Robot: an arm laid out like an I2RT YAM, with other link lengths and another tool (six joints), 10 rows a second.
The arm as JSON. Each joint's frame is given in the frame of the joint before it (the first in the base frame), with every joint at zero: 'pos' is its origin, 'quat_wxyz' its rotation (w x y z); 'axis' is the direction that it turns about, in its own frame. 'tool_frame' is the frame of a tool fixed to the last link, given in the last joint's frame.
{
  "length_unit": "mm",
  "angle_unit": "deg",
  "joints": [
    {
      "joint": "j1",
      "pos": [
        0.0,
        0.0,
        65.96
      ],
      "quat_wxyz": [
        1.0,
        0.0,
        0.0,
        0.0
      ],
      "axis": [
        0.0,
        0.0,
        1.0
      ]
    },
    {
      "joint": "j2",
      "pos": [
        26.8,
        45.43,
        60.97
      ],
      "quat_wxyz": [
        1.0,
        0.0,
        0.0,
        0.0
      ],
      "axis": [
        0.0,
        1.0,
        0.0
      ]
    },
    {
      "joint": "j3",
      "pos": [
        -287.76,
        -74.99,
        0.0
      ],
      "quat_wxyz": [
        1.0,
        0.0,
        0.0,
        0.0
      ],
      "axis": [
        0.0,
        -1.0,
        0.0
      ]
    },
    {
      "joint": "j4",
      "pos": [
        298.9,
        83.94,
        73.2
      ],
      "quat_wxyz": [
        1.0,
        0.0,
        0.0,
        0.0
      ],
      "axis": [
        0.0,
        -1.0,
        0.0
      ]
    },
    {
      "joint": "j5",
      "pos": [
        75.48,
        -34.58,
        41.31
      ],
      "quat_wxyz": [
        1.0,
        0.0,
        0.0,
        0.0
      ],
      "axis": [
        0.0,
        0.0,
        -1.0
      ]
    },
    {
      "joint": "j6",
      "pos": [
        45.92,
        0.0,
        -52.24
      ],
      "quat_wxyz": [
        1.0,
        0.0,
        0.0,
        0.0
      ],
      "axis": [
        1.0,
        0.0,
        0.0
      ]
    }
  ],
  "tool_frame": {
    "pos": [
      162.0,
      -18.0,
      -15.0
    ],
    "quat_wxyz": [
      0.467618,
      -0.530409,
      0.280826,
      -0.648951
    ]
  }
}
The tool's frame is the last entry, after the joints.
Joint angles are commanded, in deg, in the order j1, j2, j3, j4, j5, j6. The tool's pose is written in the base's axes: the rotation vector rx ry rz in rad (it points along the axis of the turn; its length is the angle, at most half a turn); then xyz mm. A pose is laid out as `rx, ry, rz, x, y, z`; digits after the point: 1 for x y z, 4 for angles.
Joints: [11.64, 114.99, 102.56, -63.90, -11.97, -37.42]
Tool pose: -2.5263, 0.2919, -0.2543, 492.9, 142.4, 116.4
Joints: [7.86, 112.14, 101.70, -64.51, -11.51, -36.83]
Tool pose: -2.5149, 0.3816, -0.3133, 494.5, 107.0, 134.0
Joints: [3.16, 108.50, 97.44, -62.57, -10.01, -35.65]
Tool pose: -2.5111, 0.5102, -0.3867, 490.9, 60.1, 138.0
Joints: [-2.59, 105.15, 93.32, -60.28, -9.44, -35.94]
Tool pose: -2.4939, 0.6242, -0.4617, 485.9, 8.9, 140.5
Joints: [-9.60, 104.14, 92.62, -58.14, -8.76, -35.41]
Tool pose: -2.4575, 0.7788, -0.5662, 489.4, -54.0, 146.8
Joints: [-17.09, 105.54, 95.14, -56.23, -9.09, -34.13]
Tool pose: -2.3869, 0.9465, -0.6799, 497.9, -122.1, 155.8
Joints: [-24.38, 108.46, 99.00, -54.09, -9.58, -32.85]
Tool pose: -2.3068, 1.1028, -0.7933, 504.0, -193.9, 162.2
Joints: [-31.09, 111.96, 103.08, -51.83, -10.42, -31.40]
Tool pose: -2.2180, 1.2423, -0.8963, 503.9, -263.4, 165.1
